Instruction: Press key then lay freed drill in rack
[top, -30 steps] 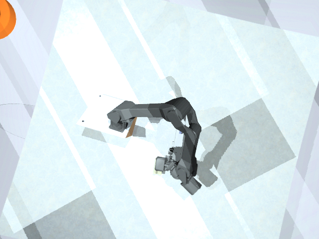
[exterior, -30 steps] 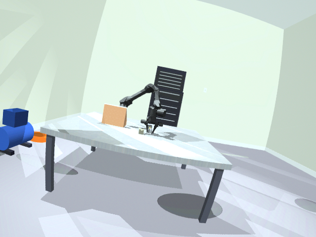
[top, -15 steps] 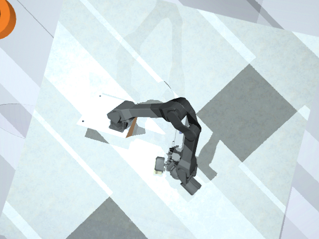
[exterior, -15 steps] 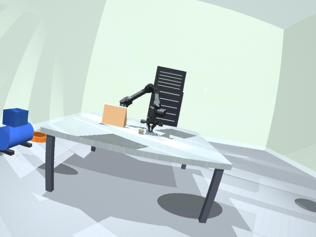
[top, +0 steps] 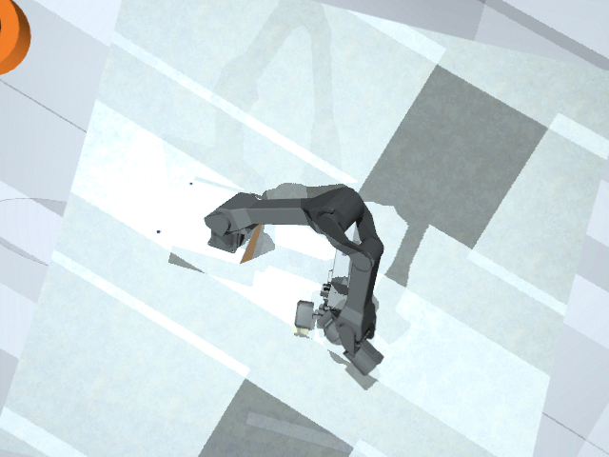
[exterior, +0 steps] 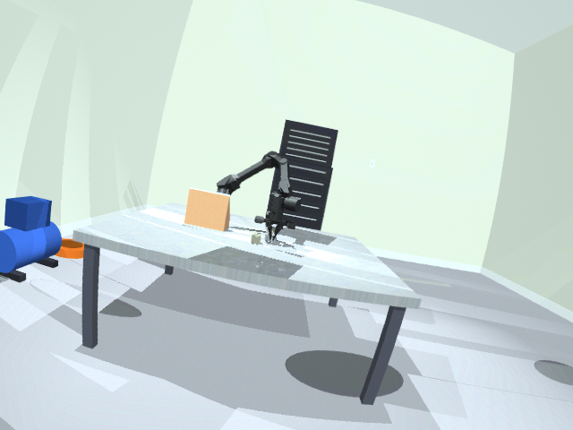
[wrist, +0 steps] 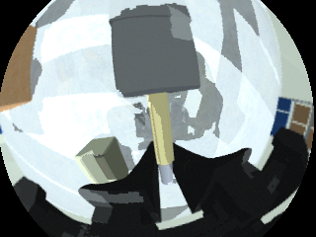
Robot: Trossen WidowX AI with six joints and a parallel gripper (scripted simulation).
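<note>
The beige ribbed rack is 70 mm behind my gripper tip and 40 mm to the right of it. From my gripper tip the other things lie so: small dark part (170 mm to the left, 40 mm above, 30 mm behind); small grey fixture (140 mm to the left, 20 mm behind, 20 mm above).
</note>
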